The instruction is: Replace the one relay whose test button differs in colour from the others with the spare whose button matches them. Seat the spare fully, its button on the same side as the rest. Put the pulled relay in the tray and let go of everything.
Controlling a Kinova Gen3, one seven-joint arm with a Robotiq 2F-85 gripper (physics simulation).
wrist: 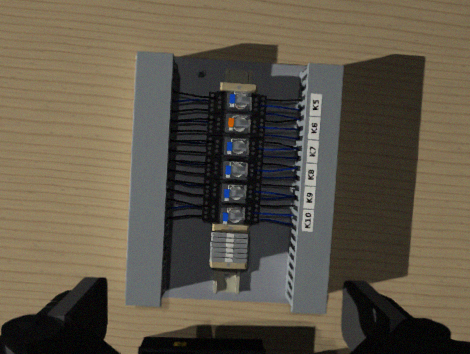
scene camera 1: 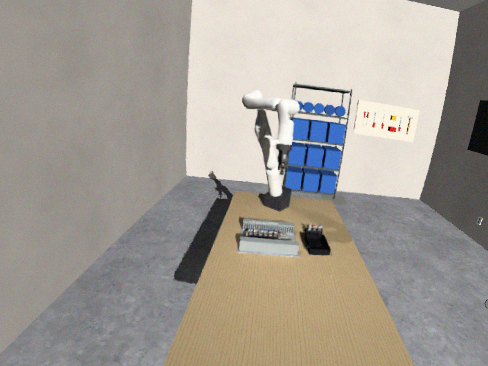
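Seen in the pictures: gripper, fingertip midpoint: [wrist: 226, 305] [scene camera 1: 280, 172]; arm's base, link origin: [scene camera 1: 275, 192].
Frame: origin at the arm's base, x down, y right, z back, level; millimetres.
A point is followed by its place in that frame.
Observation:
The relay row stands in a grey panel box [scene camera 1: 269, 245] {x 57, y 149, z -586 mm} [wrist: 150, 180] {x 42, y 147, z -565 mm}. In the wrist view, the orange-button relay [wrist: 240, 123] {x 37, y 202, z -453 mm} sits second from the top, beside label K6. The other relays, such as the K8 relay [wrist: 237, 170] {x 38, y 148, z -463 mm}, have blue buttons; all buttons are on the left side. The spares [scene camera 1: 314, 228] {x 73, y -168, z -393 mm} stand behind the black tray [scene camera 1: 318, 245] {x 102, y -148, z -532 mm} in the scene view; their button colours are too small to tell. Part of the tray [wrist: 200, 345] {x 84, y -78, z -533 mm} shows at the bottom of the wrist view. My gripper [scene camera 1: 283, 171] {x -295, y 113, z -484 mm} [wrist: 226, 305] {x -295, y 113, z -484 mm} is open and empty, high above the table.
Two grey wire ducts flank the relays; the right duct [wrist: 317, 190] {x 42, y 114, z -370 mm} carries the labels K5 to K10. Terminal blocks [wrist: 229, 247] {x 59, y 53, z -482 mm} stand below the K10 relay. Wires [wrist: 280, 150] {x 102, y 165, z -401 mm} run to both sides. The box stands on a wooden table [scene camera 1: 290, 310] {x 105, y 129, z -971 mm}. A shelf rack [scene camera 1: 348, 107] stands behind the arm.

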